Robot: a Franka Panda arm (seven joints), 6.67 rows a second.
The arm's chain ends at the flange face. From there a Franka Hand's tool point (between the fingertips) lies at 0.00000 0.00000 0.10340 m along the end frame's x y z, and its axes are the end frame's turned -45 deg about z.
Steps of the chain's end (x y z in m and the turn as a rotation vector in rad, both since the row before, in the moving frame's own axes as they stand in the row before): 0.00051, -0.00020, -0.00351, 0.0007, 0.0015, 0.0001; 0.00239, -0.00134, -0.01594, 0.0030, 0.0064, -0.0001; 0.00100, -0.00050, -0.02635, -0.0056, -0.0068, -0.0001; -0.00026, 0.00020, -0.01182, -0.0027, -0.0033, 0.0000; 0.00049, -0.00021, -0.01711, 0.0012, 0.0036, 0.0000; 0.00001, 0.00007, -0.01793, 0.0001, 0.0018, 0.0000
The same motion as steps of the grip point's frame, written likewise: 0.00066, 0.00028, -0.00351, -0.0006, 0.0016, 0.0001; 0.00332, 0.00099, -0.01594, -0.0024, 0.0066, -0.0001; 0.00015, 0.00027, -0.02635, 0.0008, -0.0088, -0.0001; -0.00076, -0.00009, -0.01182, 0.0004, -0.0042, 0.0000; 0.00085, 0.00037, -0.01711, -0.0017, 0.0034, 0.0000; 0.00010, 0.00018, -0.01793, -0.0012, 0.0013, 0.0000
